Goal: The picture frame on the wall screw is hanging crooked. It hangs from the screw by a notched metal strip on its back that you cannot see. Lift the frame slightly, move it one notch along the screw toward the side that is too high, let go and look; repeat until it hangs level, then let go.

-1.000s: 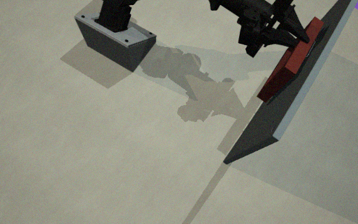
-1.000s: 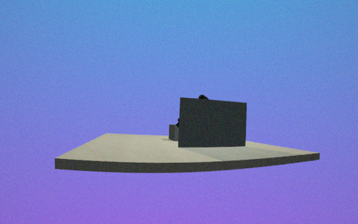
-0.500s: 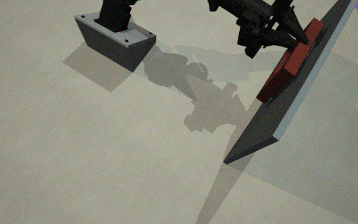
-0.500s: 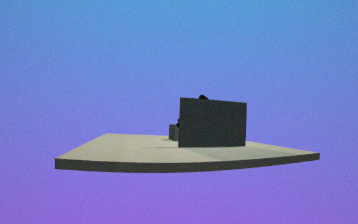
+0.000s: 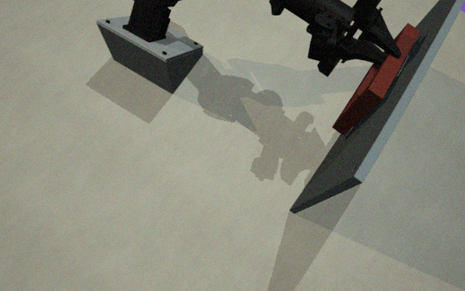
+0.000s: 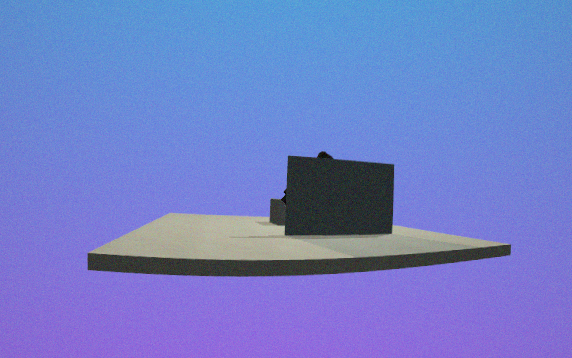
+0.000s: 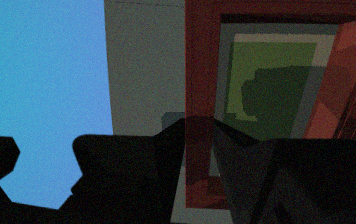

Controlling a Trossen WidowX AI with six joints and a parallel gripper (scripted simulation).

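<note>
The picture frame lies 1 cm to the right of my gripper tip and 5 cm below it. Round my gripper tip: wall panel: 2 cm ahead, 1 cm to the right, 7 cm below.
</note>
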